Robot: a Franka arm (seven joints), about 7 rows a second.
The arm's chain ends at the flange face. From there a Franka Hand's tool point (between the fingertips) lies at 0.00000 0.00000 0.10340 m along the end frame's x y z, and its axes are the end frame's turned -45 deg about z.
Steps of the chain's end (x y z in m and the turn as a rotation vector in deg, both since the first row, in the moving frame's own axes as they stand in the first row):
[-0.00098 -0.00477 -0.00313 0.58 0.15 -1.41]
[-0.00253 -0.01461 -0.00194 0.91 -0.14 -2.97]
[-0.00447 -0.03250 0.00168 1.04 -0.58 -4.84]
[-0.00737 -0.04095 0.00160 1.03 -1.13 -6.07]
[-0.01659 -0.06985 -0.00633 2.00 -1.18 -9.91]
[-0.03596 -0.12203 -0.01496 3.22 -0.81 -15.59]
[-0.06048 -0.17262 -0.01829 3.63 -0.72 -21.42]
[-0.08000 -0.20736 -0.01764 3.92 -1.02 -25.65]
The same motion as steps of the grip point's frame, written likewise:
[0.00360 -0.00463 -0.00314 0.30 0.52 -1.41]
[0.00949 -0.01348 -0.00195 0.74 0.54 -2.97]
[0.02032 -0.02823 0.00166 1.15 0.33 -4.84]
[0.02347 -0.03691 0.00156 1.53 -0.07 -6.07]
[0.03835 -0.06525 -0.00641 2.25 0.58 -9.91]
[0.06320 -0.11721 -0.01513 2.85 1.70 -15.59]
[0.08189 -0.17093 -0.01850 3.08 2.06 -21.42]
[0.09225 -0.21010 -0.01789 3.49 2.05 -25.65]

